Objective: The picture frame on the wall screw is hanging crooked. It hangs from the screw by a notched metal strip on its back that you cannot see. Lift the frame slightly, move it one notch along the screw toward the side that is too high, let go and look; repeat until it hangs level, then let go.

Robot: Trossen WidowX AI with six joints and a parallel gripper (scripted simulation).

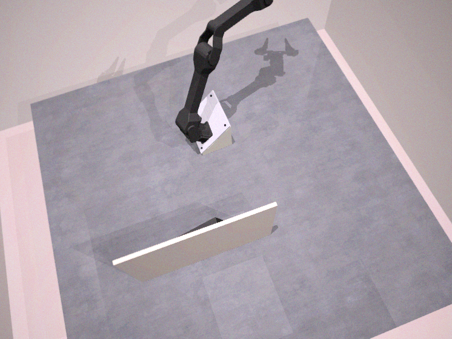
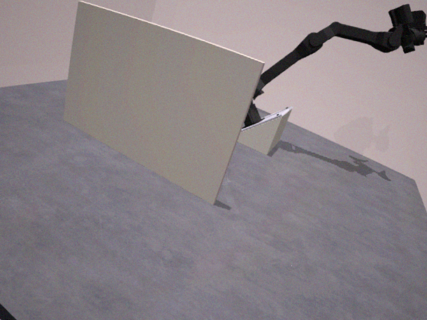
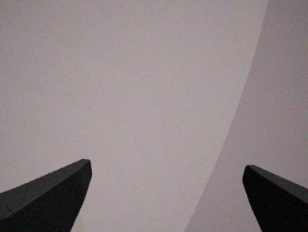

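Now: gripper tip 79 cm short of the picture frame, 53 cm to the left of it and 38 cm above it. Round my gripper tip: wall panel (80 cm ahead, 54 cm to the right, 38 cm below).
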